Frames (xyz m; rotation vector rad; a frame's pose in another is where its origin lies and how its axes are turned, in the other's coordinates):
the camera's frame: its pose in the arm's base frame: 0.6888 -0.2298 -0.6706 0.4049 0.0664 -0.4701
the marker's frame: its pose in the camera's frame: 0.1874 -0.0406 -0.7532 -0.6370 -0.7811 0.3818
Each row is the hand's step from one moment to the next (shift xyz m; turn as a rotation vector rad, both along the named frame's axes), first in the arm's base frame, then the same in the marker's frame.
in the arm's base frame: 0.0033 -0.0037 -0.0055 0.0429 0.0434 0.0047
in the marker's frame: -0.0003 -0.0007 -0.0074 0.0354 0.0499 0.0000
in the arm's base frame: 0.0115 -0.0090 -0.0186 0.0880 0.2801 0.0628
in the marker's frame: -0.0010 0.0010 -0.0236 0.0935 0.2587 0.1203
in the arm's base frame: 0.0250 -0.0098 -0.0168 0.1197 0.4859 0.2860
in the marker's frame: 0.0111 0.0035 -0.0295 0.2381 0.3835 0.3584
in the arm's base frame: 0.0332 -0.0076 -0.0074 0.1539 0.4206 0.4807
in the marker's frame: 0.0231 0.0048 -0.0256 0.3821 0.2725 0.4598
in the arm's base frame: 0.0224 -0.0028 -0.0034 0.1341 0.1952 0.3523
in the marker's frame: 0.0164 0.0049 -0.0151 0.3032 0.1033 0.2786
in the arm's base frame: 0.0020 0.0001 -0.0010 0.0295 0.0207 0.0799
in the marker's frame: 0.0010 0.0010 -0.0017 0.0692 0.0018 0.0537
